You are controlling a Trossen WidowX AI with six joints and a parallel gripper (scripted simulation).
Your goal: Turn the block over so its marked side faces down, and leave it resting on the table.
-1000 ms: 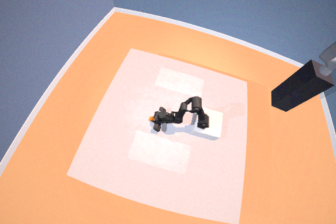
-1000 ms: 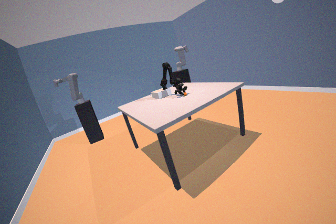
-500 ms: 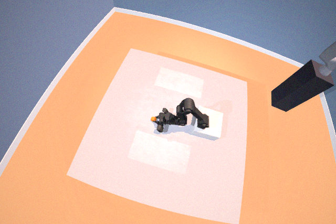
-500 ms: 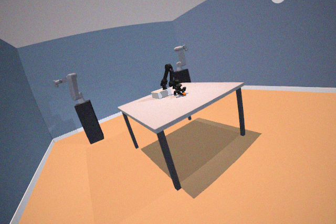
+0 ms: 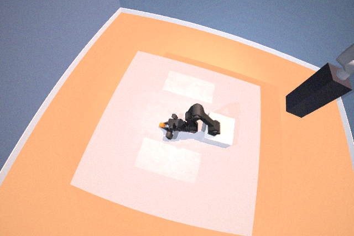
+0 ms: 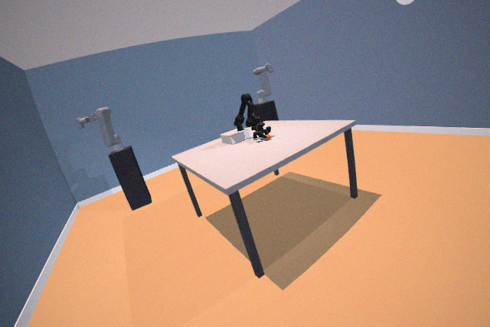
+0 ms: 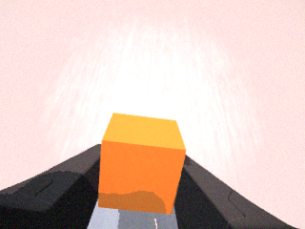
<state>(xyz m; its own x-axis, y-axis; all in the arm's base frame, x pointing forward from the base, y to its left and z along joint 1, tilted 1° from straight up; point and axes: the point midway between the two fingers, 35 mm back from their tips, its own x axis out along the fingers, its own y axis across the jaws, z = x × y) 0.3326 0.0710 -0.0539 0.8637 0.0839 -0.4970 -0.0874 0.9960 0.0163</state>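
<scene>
Now: the block 1 cm below my gripper tip.
</scene>
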